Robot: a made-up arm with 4 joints.
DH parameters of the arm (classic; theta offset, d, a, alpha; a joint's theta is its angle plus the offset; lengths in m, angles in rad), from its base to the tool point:
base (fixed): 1.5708 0.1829 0 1.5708
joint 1: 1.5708 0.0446 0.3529 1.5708
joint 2: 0 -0.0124 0.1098 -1.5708
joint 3: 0 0.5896 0.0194 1.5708
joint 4: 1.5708 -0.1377 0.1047 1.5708
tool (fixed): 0 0.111 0 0
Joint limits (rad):
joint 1: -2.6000..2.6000
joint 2: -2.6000..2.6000
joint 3: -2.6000..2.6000
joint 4: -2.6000..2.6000
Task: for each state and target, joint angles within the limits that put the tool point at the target. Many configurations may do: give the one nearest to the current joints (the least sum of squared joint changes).
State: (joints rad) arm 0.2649 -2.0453 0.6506 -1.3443
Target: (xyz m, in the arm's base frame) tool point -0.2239 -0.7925 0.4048
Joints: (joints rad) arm 1.0374 -1.8771 0.7464 -1.3619
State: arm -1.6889 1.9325 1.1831 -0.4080
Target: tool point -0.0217 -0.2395 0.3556
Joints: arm -1.4700 1.6660 1.4781 -0.8355
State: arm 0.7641 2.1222 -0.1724 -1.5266
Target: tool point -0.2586 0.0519 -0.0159
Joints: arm 0.9397 2.6000 -0.1225 -1.2021
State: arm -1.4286 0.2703 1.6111 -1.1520
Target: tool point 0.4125 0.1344 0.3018
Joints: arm -2.1418 0.7307 1.2412 -1.5870
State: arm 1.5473 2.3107 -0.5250 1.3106
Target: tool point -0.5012 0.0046 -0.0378
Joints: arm 0.7413 2.5785 -0.3766 1.0359
